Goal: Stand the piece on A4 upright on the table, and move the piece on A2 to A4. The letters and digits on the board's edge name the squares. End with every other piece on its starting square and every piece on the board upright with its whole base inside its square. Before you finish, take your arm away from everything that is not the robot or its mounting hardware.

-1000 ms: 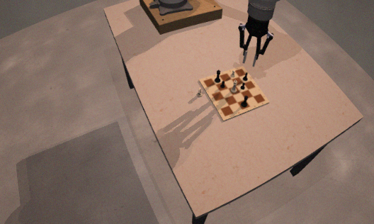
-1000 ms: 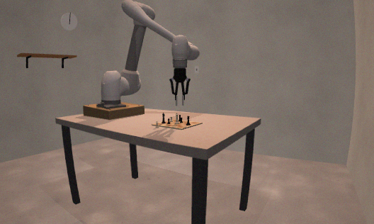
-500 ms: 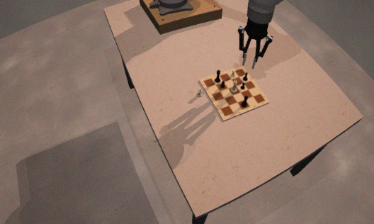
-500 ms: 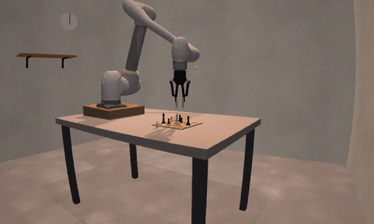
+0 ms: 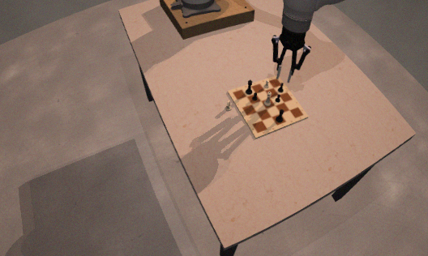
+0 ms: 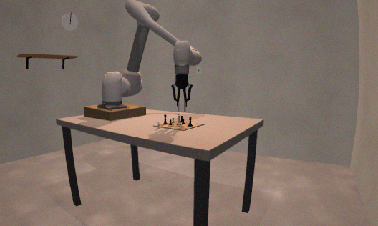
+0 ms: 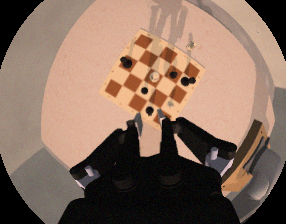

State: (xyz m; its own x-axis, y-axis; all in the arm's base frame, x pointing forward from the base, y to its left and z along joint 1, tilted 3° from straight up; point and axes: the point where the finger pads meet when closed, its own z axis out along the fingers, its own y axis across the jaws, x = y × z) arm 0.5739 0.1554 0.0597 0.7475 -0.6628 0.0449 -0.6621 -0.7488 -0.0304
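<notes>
Right now the small white piece is 80 mm below my hand, 40 mm to the right of it and 30 mm behind it. The rest, counted from my hand: chessboard 100 mm below, 70 mm to the right, 40 mm ahead.
</notes>
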